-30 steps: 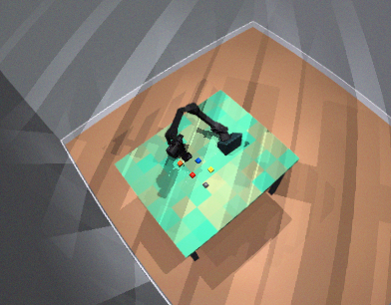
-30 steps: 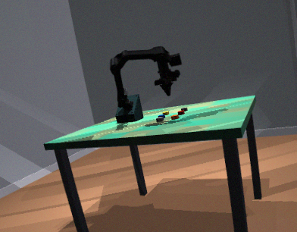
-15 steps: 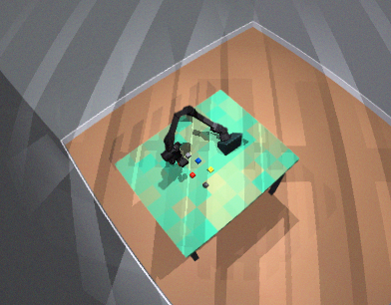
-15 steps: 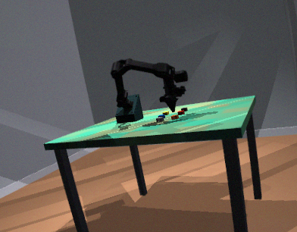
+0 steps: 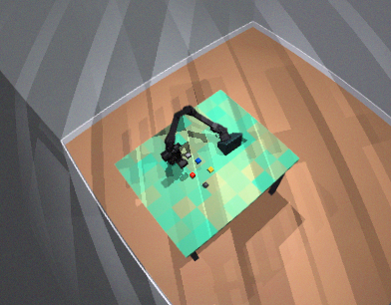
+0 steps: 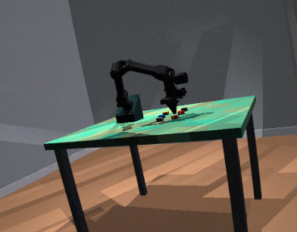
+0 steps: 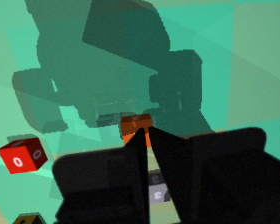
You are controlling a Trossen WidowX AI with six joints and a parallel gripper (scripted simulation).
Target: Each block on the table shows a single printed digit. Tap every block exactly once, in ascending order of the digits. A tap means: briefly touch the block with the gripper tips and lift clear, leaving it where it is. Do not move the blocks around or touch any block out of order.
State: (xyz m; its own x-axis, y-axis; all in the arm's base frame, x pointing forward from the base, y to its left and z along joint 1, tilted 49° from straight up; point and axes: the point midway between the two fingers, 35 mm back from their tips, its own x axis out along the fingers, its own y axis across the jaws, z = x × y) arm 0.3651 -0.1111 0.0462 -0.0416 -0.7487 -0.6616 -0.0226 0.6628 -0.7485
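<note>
The orange block is 10 mm behind my gripper tip, 10 mm to the left of it and 20 mm below it. From my gripper tip the other things lie so: blue block (120 mm behind, 80 mm to the left, 20 mm below); then grey block (90 mm behind, 10 mm to the right, 20 mm below); then red block (20 mm behind, 140 mm to the left, 20 mm below).
</note>
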